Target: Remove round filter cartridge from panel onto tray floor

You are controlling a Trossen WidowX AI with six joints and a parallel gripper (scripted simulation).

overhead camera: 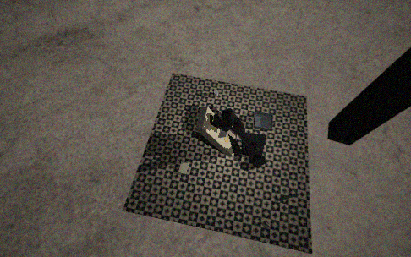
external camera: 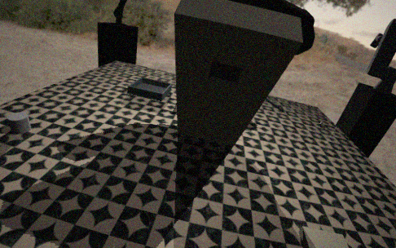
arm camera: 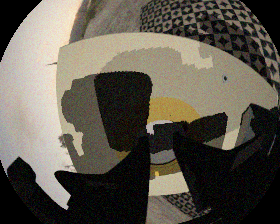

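Now: the dark tray 39 cm behind my gripper tip, 33 cm to the right of it and 27 cm below it. From my gripper tip the other things lie so: round filter cartridge 1 cm ahead, 1 cm below.
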